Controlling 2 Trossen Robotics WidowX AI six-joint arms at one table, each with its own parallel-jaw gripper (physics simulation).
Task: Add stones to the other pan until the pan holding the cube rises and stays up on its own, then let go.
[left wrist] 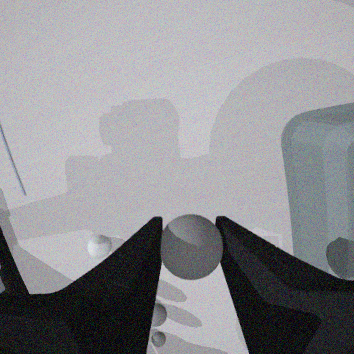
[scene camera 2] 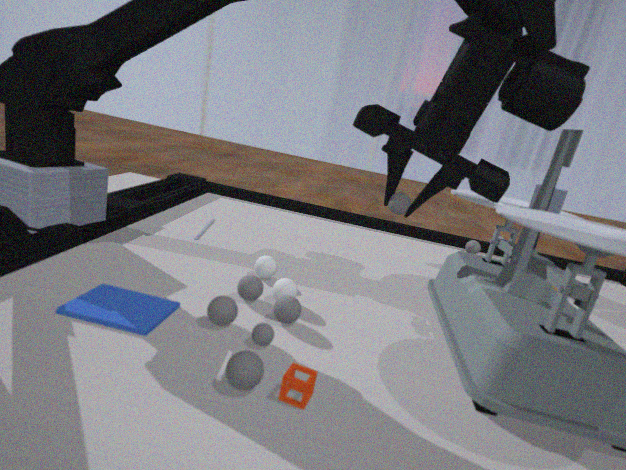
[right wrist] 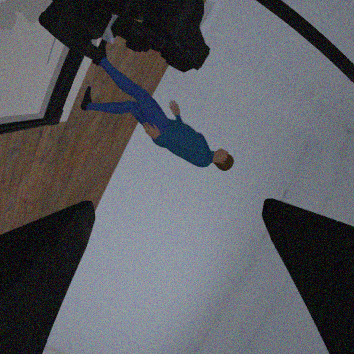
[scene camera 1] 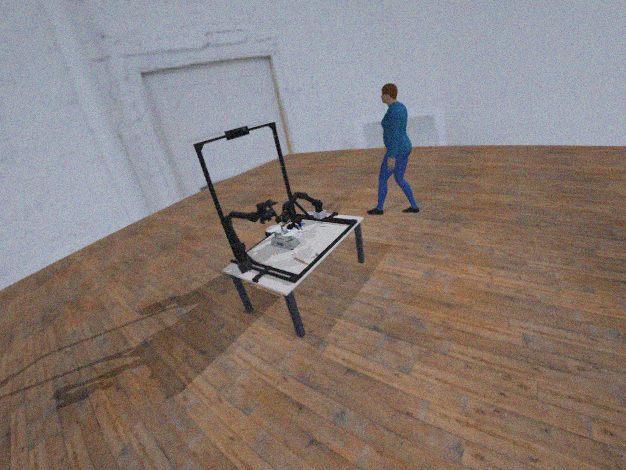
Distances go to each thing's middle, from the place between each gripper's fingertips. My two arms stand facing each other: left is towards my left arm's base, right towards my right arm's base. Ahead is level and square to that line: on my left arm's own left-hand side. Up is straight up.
Right now my left hand is 15 cm to the left of the grey balance scale [scene camera 2: 521,350], 8 cm past it and 1 cm below it. Round my left hand: orange wire cube [scene camera 2: 306,388] (27 cm behind, 10 cm below, 4 cm to the left); then blue flat pad [scene camera 2: 107,305] (23 cm behind, 22 cm to the left, 10 cm below).
The grey balance scale lies 320 mm below my right hand, 210 mm behind it and 100 mm to the left of it. The rest, counted from my right hand: orange wire cube (430 mm below, 400 mm behind, 280 mm to the left); then blue flat pad (460 mm to the left, 440 mm below, 360 mm behind).
